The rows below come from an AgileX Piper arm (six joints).
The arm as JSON. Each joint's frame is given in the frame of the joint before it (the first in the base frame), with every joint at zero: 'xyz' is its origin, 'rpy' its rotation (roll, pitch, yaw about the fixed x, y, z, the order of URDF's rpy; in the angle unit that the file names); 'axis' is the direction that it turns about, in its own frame. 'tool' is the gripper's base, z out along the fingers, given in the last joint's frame.
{
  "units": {
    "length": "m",
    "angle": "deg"
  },
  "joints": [
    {
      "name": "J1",
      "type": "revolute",
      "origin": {
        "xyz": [
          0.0,
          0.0,
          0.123
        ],
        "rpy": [
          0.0,
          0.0,
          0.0
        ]
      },
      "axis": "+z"
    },
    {
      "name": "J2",
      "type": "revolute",
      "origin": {
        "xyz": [
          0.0,
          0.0,
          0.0
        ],
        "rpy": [
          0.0,
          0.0,
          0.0
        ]
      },
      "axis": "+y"
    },
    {
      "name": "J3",
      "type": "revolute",
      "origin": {
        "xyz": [
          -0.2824,
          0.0,
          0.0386
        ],
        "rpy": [
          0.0,
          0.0,
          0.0
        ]
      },
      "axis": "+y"
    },
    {
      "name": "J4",
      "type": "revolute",
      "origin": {
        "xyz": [
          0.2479,
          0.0,
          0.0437
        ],
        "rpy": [
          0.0,
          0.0,
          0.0
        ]
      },
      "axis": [
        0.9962,
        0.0,
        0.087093
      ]
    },
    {
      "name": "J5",
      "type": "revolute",
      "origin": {
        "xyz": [
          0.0,
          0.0,
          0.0
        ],
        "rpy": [
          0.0,
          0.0,
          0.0
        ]
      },
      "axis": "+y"
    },
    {
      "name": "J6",
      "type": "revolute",
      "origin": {
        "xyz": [
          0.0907,
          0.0,
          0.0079
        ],
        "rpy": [
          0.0,
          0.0,
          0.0
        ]
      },
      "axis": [
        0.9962,
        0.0,
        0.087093
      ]
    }
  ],
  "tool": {
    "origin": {
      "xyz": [
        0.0,
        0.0,
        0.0
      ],
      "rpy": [
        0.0,
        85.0,
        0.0
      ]
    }
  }
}
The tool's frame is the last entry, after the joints.
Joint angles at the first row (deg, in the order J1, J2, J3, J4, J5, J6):
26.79 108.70 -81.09 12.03 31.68 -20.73
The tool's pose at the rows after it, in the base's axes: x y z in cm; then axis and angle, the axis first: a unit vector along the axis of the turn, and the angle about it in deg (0 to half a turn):
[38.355 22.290 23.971 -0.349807 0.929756 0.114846 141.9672]
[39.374 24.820 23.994 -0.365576 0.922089 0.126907 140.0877]
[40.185 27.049 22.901 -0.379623 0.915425 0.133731 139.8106]
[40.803 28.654 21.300 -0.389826 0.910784 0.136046 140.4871]
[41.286 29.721 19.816 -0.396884 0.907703 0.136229 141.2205]
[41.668 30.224 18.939 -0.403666 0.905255 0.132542 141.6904]
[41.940 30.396 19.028 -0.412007 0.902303 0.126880 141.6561]
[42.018 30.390 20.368 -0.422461 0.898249 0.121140 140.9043]
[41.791 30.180 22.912 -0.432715 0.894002 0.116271 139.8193]
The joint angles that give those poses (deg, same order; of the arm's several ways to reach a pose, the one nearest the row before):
28.81 111.99 -87.94 12.54 31.85 -20.74
30.92 116.05 -94.01 12.86 31.64 -20.76
32.68 120.54 -98.87 12.97 31.51 -20.86
33.84 124.58 -102.36 13.04 31.50 -21.07
34.54 127.82 -104.91 13.08 31.50 -21.35
34.78 129.84 -106.74 12.67 31.85 -21.63
34.81 130.60 -108.40 11.83 32.85 -21.90
34.81 129.97 -110.21 10.73 34.68 -22.14
34.81 128.05 -112.33 9.51 37.74 -22.17

